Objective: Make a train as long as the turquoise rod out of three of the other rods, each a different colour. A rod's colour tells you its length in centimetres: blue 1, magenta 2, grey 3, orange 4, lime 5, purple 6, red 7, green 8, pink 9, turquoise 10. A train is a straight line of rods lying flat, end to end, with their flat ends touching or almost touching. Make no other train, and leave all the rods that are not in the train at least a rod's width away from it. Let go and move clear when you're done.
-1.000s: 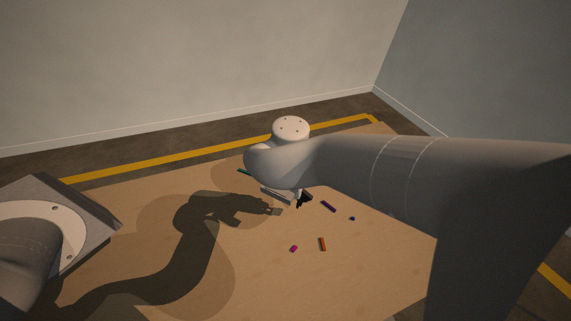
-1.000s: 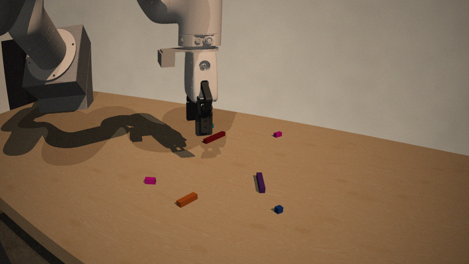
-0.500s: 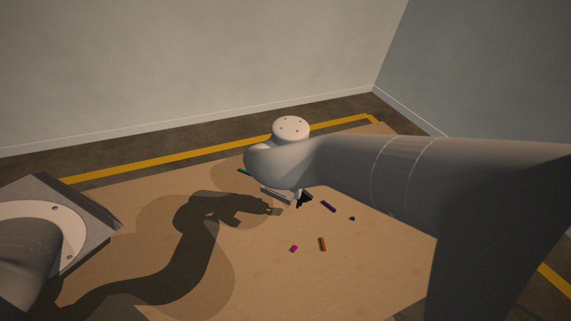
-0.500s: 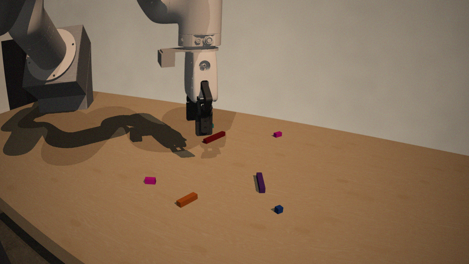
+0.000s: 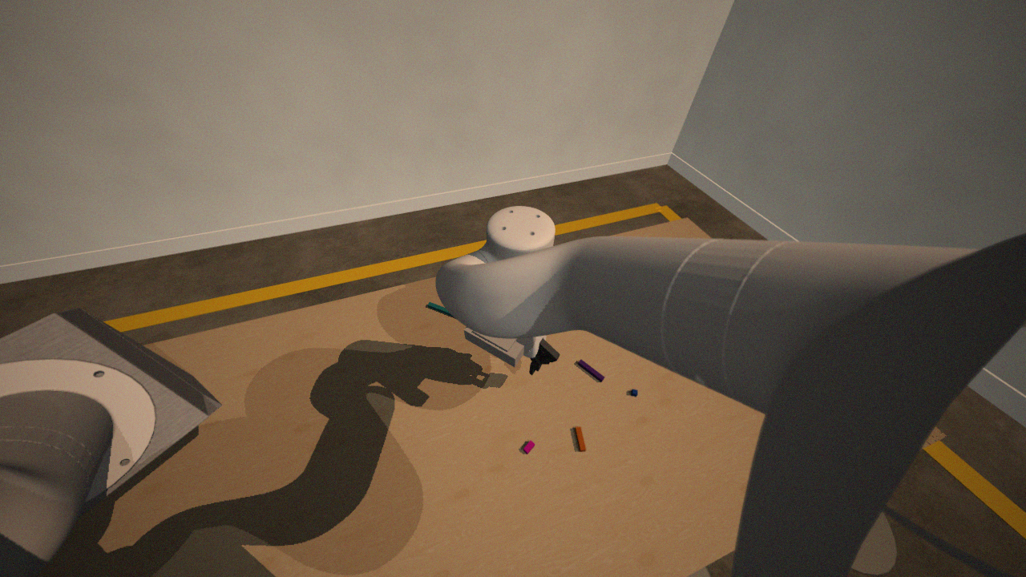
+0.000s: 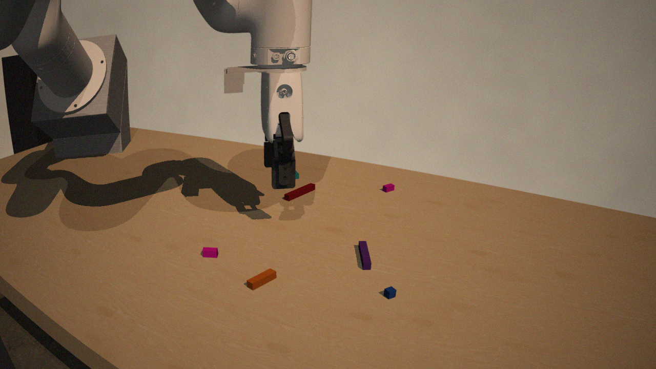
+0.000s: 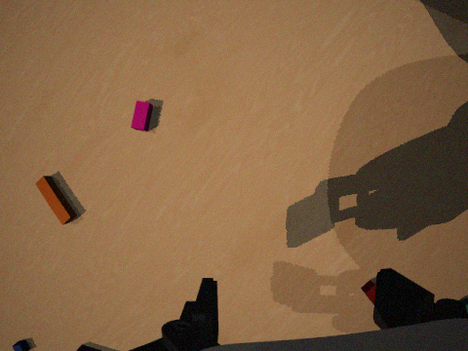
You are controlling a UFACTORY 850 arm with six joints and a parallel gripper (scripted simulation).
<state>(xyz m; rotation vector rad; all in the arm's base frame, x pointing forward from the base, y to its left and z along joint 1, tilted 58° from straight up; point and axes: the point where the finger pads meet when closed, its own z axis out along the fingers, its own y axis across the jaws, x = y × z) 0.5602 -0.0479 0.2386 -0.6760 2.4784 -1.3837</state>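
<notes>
The blue rod lies 160 mm ahead of my hand, 190 mm to the right of it and 70 mm below it. Round my hand: orange rod (10 mm ahead, 180 mm to the right, 70 mm below); purple rod (130 mm ahead, 100 mm to the right, 70 mm below); red rod (20 mm ahead, 100 mm to the left, 70 mm below).
</notes>
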